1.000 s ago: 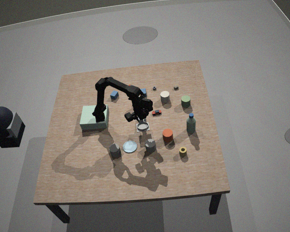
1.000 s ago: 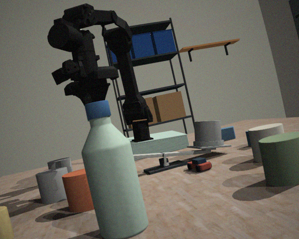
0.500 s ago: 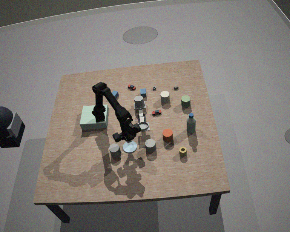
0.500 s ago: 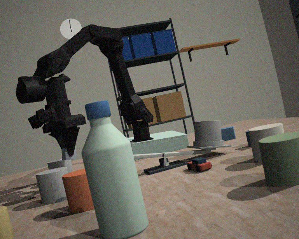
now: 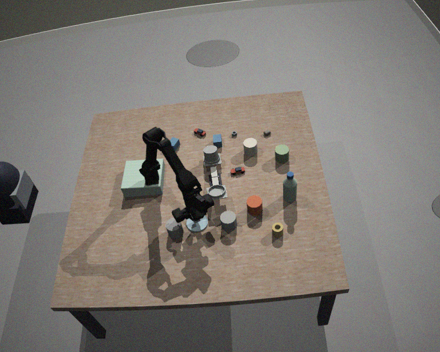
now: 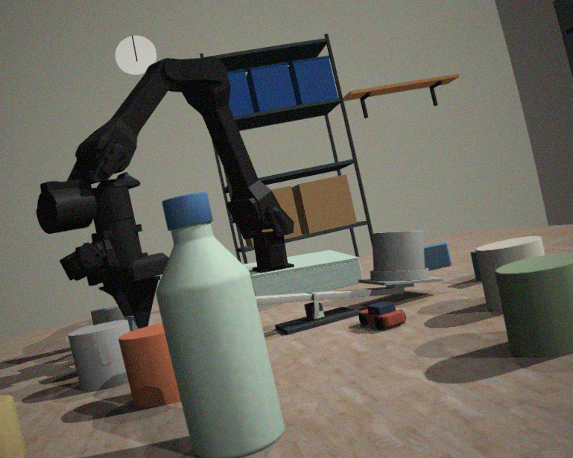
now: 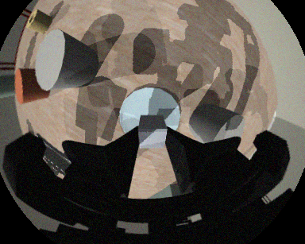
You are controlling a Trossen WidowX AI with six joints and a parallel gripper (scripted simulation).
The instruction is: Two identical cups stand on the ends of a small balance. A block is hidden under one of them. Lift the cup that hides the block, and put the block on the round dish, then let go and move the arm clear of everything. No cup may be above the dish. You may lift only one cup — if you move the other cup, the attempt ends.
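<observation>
The round dish is 30 mm below my gripper tip. The rest, counted from my gripper tip: balance beam: 220 mm to the left, 120 mm ahead, 10 mm above; then balance: 220 mm to the left, 120 mm ahead, 10 mm below; then orange cylinder: 260 mm ahead, 10 mm to the left.
</observation>
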